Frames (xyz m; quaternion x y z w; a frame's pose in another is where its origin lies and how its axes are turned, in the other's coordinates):
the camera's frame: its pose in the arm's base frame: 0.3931 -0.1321 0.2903 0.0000 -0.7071 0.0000 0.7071
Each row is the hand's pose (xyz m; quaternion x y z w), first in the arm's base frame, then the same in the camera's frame.
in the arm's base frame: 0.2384 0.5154 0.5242 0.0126 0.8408 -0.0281 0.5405
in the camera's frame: 0.2339 0.6475 0.1547 0.0110 -0.9767 0.0288 0.2123
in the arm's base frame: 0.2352 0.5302 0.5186 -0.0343 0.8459 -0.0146 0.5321
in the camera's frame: 0.2283 0.6623 0.1579 0.0346 -0.9744 -0.0139 0.2219
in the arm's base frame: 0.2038 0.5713 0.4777 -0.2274 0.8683 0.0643 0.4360
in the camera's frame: 0.1874 0.7034 0.1893 0.1153 -0.9223 -0.2063 0.3057
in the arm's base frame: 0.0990 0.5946 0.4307 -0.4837 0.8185 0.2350 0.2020
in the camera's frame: 0.1404 0.7267 0.2941 0.1759 -0.7216 -0.5082 0.4359
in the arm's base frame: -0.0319 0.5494 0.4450 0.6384 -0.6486 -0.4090 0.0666
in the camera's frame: 0.1547 0.6815 0.4250 0.1622 -0.4115 -0.7406 0.5057
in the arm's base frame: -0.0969 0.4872 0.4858 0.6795 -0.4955 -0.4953 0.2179
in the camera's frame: 0.1955 0.6193 0.4900 0.1302 -0.1963 -0.8307 0.5044
